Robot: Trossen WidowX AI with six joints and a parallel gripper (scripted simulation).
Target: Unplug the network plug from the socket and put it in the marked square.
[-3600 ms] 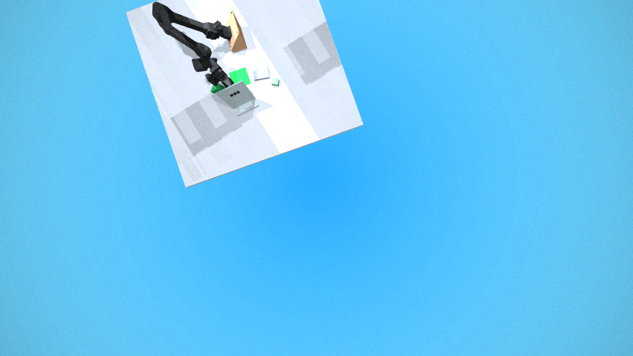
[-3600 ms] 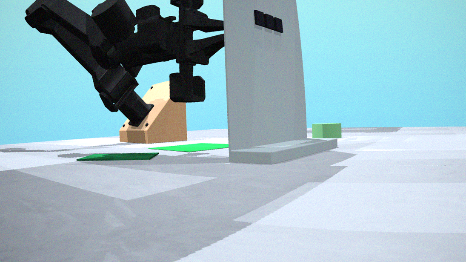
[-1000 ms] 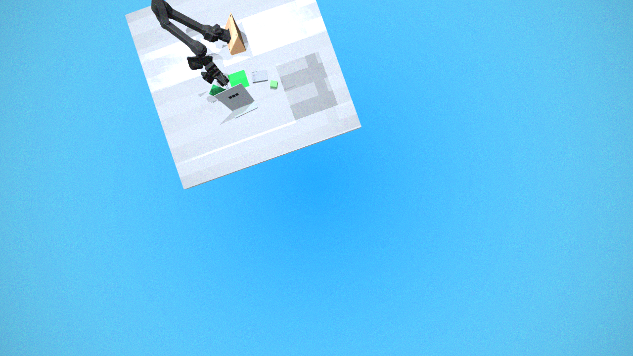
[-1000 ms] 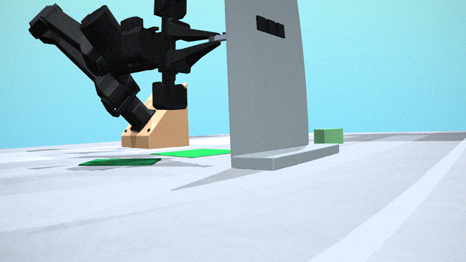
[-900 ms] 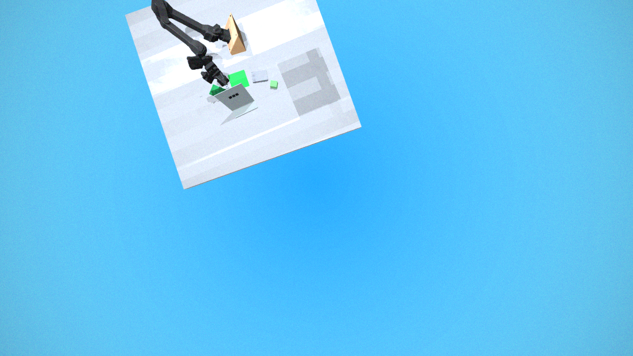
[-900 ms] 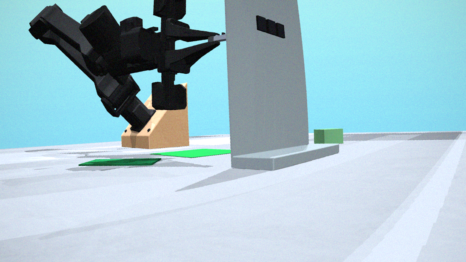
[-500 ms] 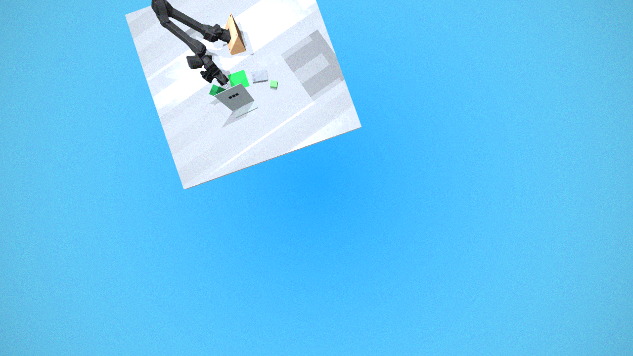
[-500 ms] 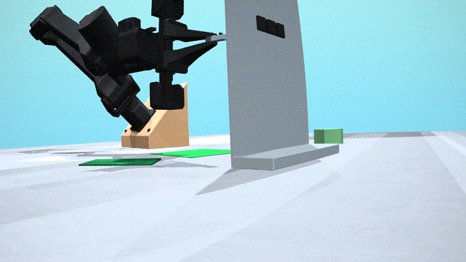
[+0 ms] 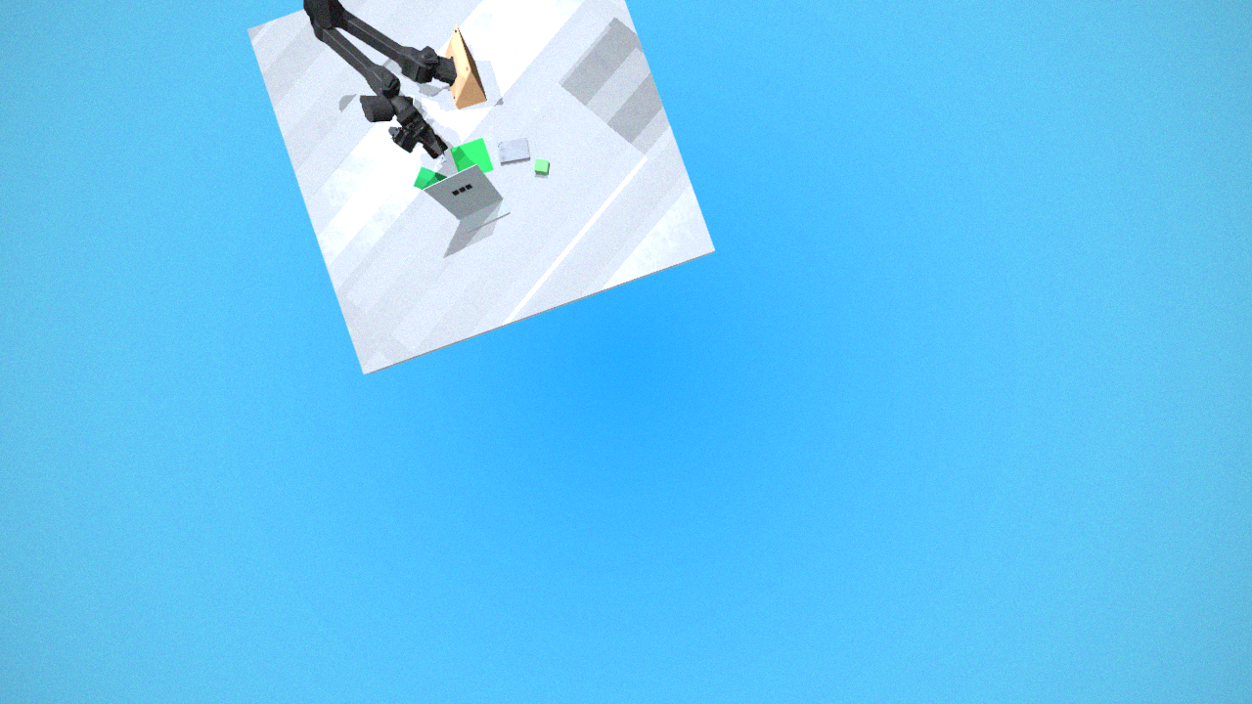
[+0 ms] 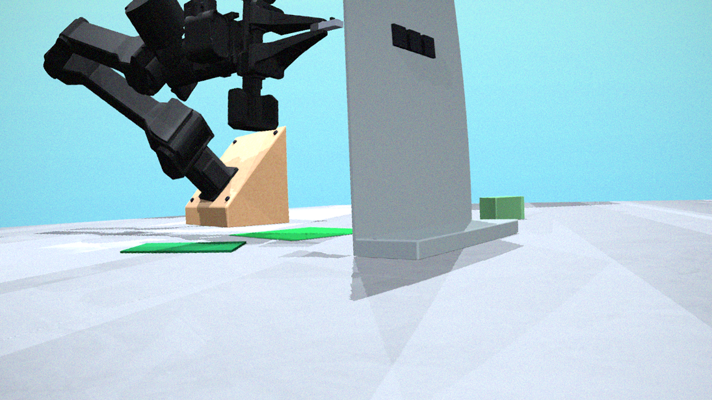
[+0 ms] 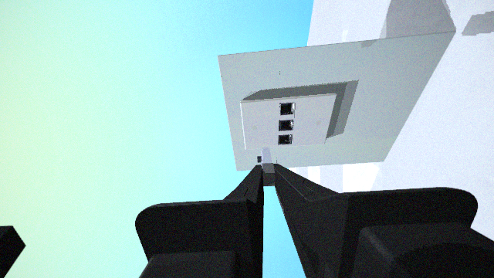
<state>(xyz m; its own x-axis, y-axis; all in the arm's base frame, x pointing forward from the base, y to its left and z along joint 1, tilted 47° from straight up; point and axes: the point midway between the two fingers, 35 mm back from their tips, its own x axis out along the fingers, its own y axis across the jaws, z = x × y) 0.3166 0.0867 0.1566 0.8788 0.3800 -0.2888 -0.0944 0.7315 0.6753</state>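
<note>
My gripper tip is now 200 mm above the bright green marked square, 90 mm past it and 30 mm to the right of it. The rest, counted from my gripper tip: network plug: 10 mm ahead; then dark green flat patch: 200 mm below, 130 mm to the right, 50 mm behind; then upright grey panel: 100 mm ahead, 90 mm below, 30 mm to the left.
</note>
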